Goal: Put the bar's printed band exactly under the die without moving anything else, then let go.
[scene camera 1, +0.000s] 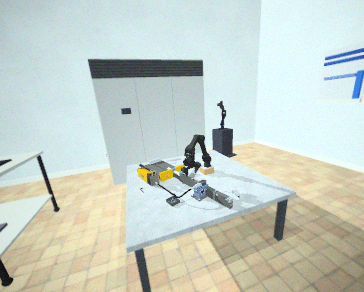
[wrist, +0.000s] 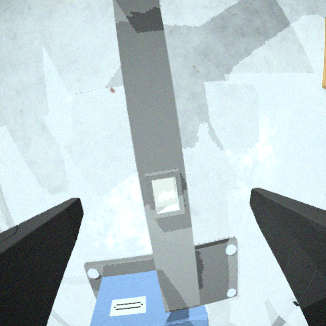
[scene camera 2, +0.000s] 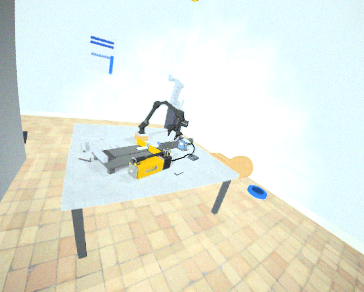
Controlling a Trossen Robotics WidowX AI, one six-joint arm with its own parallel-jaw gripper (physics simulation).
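Places are measured from the arm's base along level axes (x ahead, y left, z up), in centimetres.
Pixels of known places: gripper, fingertip midpoint: (scene camera 1: 191, 174) (wrist: 166, 201) (scene camera 2: 170, 138); arm's base, origin of the base link: (scene camera 1: 207, 166) (scene camera 2: 141, 132).
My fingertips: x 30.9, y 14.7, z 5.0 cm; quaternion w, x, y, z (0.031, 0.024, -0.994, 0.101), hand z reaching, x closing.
For each thing: its middle in the pictures, then the offset to it from my fingertips. "pt": a spot on its surface instead. Level surfaces: height alone.
- blue unit, surface spot: (wrist: 132, 285) pt dx +3.0, dy +13.3, dz -8.8 cm
- grey plate, its level: dz -11.0 cm
- raised square frame, surface spot: (wrist: 180, 195) pt dx -1.3, dy +0.8, dz -3.5 cm
- grey flat bed, its level: dz -6.9 cm
- small black box, surface spot: (scene camera 1: 172, 201) pt dx +25.0, dy +10.0, dz -11.6 cm
A long grey bar (scene camera 1: 220, 197) (wrist: 150, 100) runs along the table to a blue unit (scene camera 1: 200, 190) (scene camera 2: 183, 144) (wrist: 132, 285) on a grey plate (wrist: 217, 270). A raised square frame (wrist: 180, 195) with a pale middle sits on the bar in the wrist view. I cannot make out the bar's printed band or the die; the unit's lower part is cut off by the wrist view's edge. My gripper (scene camera 1: 191, 171) (scene camera 2: 174, 135) (wrist: 166, 201) is open and empty above the bar, with one finger on each side of it in the wrist view.
A yellow and black tool (scene camera 1: 166, 174) (scene camera 2: 150, 167) stands near a grey flat bed (scene camera 2: 120, 161). A wooden block (scene camera 1: 207, 170) (scene camera 2: 142, 136) (wrist: 324, 55) is near the arm's base. A small black box (scene camera 1: 172, 201) (scene camera 2: 194, 157) and cables lie near the unit.
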